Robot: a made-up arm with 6 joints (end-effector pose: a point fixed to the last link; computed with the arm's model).
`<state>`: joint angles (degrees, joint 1 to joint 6).
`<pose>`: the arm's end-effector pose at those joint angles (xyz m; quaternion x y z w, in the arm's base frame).
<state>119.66 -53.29 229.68 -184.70 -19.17 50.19</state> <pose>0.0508 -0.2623 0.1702 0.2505 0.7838 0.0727 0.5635</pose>
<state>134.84 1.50 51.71 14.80 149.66 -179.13</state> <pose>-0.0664 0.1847 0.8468 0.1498 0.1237 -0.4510 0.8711</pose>
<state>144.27 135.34 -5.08 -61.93 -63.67 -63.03</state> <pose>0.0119 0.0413 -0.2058 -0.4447 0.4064 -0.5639 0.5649</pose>
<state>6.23 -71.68 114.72 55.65 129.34 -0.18</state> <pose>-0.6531 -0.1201 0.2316 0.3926 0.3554 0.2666 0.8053</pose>
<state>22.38 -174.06 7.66 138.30 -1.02 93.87</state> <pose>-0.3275 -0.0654 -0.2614 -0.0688 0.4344 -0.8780 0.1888</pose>
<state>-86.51 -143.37 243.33 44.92 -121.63 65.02</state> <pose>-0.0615 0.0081 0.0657 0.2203 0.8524 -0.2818 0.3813</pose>
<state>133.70 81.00 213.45 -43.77 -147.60 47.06</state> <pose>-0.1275 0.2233 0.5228 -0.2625 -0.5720 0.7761 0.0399</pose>
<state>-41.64 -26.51 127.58 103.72 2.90 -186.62</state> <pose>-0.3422 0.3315 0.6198 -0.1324 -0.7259 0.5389 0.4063</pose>
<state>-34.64 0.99 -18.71 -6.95 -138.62 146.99</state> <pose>0.1772 -0.2262 0.5050 -0.0955 0.2691 0.8868 0.3634</pose>
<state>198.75 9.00 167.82 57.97 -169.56 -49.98</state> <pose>0.2043 0.1175 0.6428 -0.1470 0.7770 0.6096 0.0557</pose>
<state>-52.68 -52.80 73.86 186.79 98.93 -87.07</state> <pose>-0.2268 0.4383 0.6886 -0.6710 0.1925 -0.4927 0.5195</pose>
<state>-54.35 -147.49 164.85 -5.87 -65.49 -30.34</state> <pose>-0.0872 -0.0253 -0.3529 0.5399 0.6295 -0.4237 0.3644</pose>
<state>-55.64 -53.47 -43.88 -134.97 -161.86 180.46</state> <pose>0.0324 0.0603 0.4359 -0.5120 -0.7731 0.2936 0.2324</pose>
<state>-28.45 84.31 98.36 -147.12 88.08 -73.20</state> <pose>0.6439 -0.2667 0.2717 -0.5707 0.6822 0.2450 0.3859</pose>
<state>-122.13 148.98 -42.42 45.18 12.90 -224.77</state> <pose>-0.0059 0.1046 -0.1428 0.0133 -0.0151 0.4127 0.9106</pose>
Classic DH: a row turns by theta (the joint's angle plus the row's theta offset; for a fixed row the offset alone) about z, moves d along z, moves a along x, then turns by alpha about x. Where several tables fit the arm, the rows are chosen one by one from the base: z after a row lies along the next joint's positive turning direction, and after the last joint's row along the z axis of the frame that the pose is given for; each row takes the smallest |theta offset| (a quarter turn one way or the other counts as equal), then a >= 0, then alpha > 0; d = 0 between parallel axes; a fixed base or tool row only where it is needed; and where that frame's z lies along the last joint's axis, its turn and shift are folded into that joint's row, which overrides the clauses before.
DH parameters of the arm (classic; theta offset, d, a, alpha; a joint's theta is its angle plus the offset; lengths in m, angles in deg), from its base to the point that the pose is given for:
joint 1: 0 0.207 0 -90
joint 2: -90 0 0.4048 180
joint 3: 0 0 0 -90
joint 4: 0 -0.2877 0 90
joint 5: 0 0.086 0 -90
joint 6: 90 0 0 90
tool (fixed): -90 0 0 0

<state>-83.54 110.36 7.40 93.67 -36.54 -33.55</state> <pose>0.0503 -0.3955 -0.2335 0.1013 0.8880 -0.1212 0.4318</pose>
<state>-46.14 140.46 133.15 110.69 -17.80 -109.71</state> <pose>0.4053 -0.3779 -0.0620 -0.0125 0.0158 -0.5205 0.8536</pose>
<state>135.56 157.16 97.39 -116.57 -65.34 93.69</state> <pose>-0.1951 0.1374 -0.4534 0.1146 -0.4836 -0.8666 0.0442</pose>
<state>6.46 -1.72 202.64 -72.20 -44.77 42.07</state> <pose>-0.3031 -0.0608 0.5675 -0.3112 -0.9354 0.1679 0.0042</pose>
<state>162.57 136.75 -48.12 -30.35 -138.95 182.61</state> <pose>0.0276 0.0691 -0.0201 -0.0440 -0.9156 -0.3046 0.2588</pose>
